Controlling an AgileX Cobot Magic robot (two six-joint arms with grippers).
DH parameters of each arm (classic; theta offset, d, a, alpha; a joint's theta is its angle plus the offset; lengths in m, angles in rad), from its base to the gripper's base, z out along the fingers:
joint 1: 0 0.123 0 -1.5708
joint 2: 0.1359 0 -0.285 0
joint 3: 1.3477 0 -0.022 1.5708
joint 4: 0 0.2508 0 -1.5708
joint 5: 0 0 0.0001 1.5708
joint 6: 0 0.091 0 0
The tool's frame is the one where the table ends.
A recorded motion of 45 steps. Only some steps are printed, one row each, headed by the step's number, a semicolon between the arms.
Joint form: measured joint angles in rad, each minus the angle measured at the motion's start. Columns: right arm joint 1, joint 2, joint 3, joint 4, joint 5, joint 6; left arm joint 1, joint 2, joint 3, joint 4, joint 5, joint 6.
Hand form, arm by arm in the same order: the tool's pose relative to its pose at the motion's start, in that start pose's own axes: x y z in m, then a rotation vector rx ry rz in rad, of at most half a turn. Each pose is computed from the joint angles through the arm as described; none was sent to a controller.
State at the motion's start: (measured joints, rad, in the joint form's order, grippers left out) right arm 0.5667 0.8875 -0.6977 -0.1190 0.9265 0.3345; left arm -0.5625 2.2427 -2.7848 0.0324 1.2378 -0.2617
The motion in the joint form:
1: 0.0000 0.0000 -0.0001 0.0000 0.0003 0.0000; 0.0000 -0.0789 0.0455 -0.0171 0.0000 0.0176
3: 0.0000 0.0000 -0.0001 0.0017 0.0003 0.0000; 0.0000 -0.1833 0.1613 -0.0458 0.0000 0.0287
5: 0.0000 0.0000 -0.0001 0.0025 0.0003 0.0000; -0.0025 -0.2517 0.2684 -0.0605 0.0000 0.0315
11: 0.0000 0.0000 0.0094 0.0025 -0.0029 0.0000; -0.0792 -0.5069 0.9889 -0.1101 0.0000 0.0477
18: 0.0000 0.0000 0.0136 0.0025 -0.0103 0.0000; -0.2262 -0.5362 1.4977 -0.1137 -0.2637 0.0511
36: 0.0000 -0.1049 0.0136 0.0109 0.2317 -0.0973; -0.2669 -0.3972 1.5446 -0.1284 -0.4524 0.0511
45: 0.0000 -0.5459 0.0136 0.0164 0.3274 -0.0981; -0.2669 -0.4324 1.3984 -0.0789 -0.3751 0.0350
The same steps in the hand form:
1: 0.0000 0.0000 0.0000 0.0001 0.0002 0.0000; -0.0081 -0.0026 -0.0304 0.0237 -0.0284 0.0113
3: 0.0000 0.0001 0.0000 -0.0012 0.0006 0.0010; -0.0081 -0.0043 -0.0573 0.0473 -0.0108 0.0135
5: 0.0001 0.0002 0.0000 -0.0018 0.0008 0.0015; -0.0016 -0.0047 -0.0675 0.0534 0.0306 0.0132
11: 0.0019 -0.0001 0.0020 -0.0004 0.0070 0.0006; 0.1128 -0.0096 -0.0496 0.0330 0.5058 0.0612
18: 0.0022 -0.0001 0.0029 -0.0017 0.0040 0.0002; 0.2432 -0.0262 -0.0089 0.0442 0.7323 0.1712
36: 0.0297 -0.0102 -0.0192 0.0357 0.1365 -0.0827; 0.2841 -0.0372 0.0377 0.0610 0.7351 0.1835
45: 0.0859 -0.0319 -0.0864 -0.0444 -0.1972 -0.0388; 0.2364 -0.0500 0.0217 0.0761 0.6273 0.2059

